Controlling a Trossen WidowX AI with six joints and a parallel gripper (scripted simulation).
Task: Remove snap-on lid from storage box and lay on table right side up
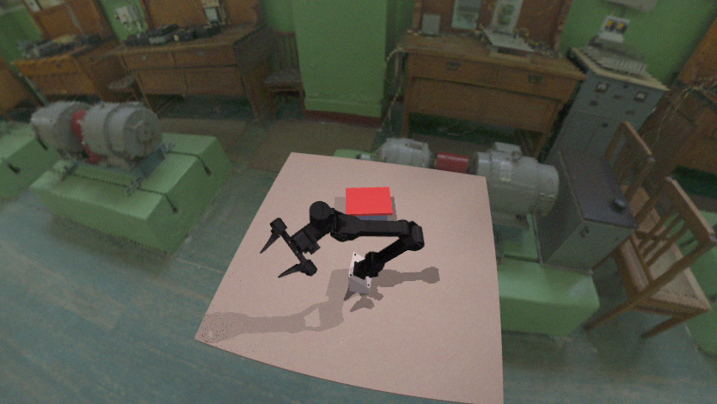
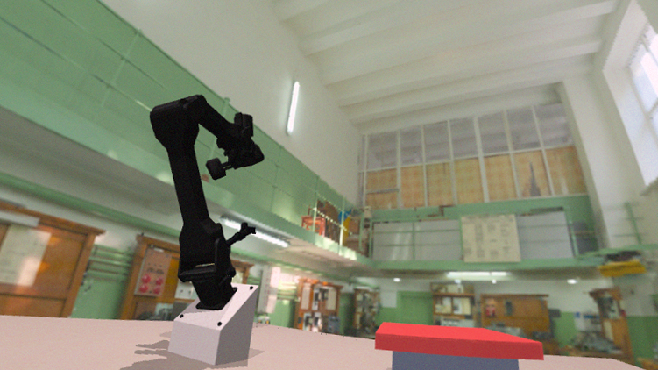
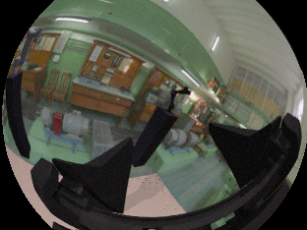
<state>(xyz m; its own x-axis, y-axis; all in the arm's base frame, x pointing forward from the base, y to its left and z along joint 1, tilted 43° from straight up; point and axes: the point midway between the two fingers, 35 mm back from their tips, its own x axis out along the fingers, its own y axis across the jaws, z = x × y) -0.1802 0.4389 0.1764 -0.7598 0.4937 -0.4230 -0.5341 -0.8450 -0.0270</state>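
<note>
Right now the lid is 66 cm ahead of my gripper tip, 23 cm to the right of it and 43 cm below it. The rest, counted from my gripper tip: grey-blue storage box (66 cm ahead, 23 cm to the right, 47 cm below).
</note>
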